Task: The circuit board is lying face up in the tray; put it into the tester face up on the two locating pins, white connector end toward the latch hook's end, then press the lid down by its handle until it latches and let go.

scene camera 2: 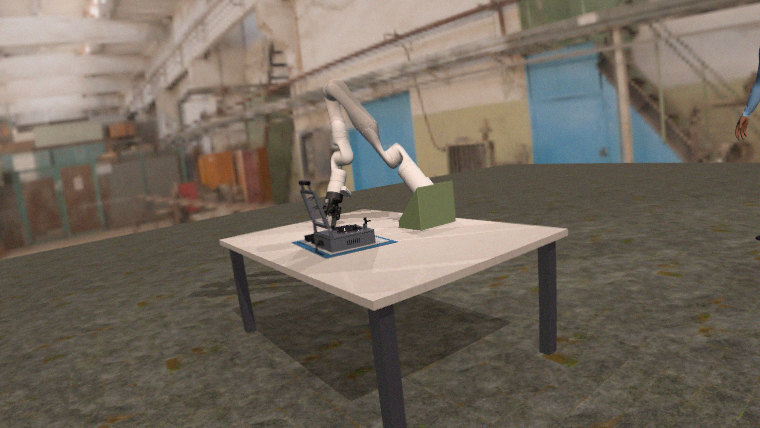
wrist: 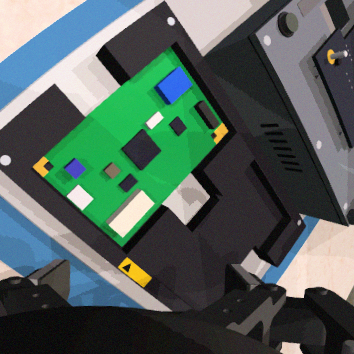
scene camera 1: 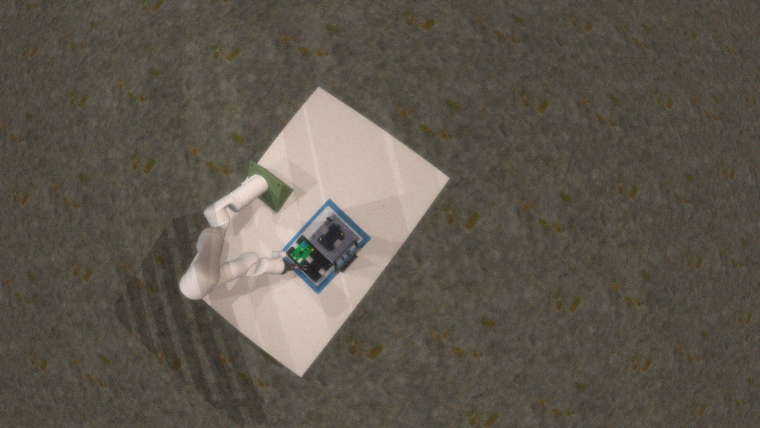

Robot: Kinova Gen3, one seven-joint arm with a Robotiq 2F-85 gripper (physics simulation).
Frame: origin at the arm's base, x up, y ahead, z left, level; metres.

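Seen in the pictures: gripper, fingertip midpoint: [wrist: 147, 279] [scene camera 1: 299, 267]; arm's base, link origin: [scene camera 2: 429, 197] [scene camera 1: 261, 183].
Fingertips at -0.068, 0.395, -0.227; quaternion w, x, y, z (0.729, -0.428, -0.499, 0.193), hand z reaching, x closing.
Observation:
Offsets run from my fingertips to a thing's top centre, as dx, dy, dz. "spot": to the spot under its first point. Level surfaces: height alone.
The green circuit board @(-0.023, -0.039, +0.063) [scene camera 1: 301, 251] [wrist: 100, 137] lies face up in a pocket of the black tray @(spot: -0.033, +0.072, +0.067) [scene camera 1: 319, 264] [wrist: 240, 200]. Its white connector @(-0.023, -0.021, +0.024) [wrist: 131, 212] is at the lower left, the end nearer my gripper in the wrist view. My gripper [scene camera 1: 297, 267] [scene camera 2: 333, 220] [wrist: 147, 279] is open and empty, low over the tray; its fingers stand just beyond the connector end in the wrist view. The grey tester [scene camera 2: 345, 240] [wrist: 295, 90] stands beside the tray; one locating pin @(+0.029, +0.007, +0.185) [wrist: 338, 54] shows. Its lid @(+0.176, +0.166, +0.209) [scene camera 2: 311, 204] is raised, with the handle @(+0.226, +0.189, +0.206) [scene camera 2: 304, 182] at the top. The latch hook @(+0.057, -0.015, +0.289) [scene camera 2: 366, 220] stands at the opposite end.
A blue-bordered mat @(dx -0.048) [scene camera 1: 319, 290] [wrist: 50, 47] lies under tray and tester on the pale table @(dx -0.050) [scene camera 1: 361, 159] [scene camera 2: 452, 249]. The arm rises from a green wedge-shaped mount [scene camera 1: 276, 194] [scene camera 2: 438, 204]. The tester's side wall rises right of the tray in the wrist view.

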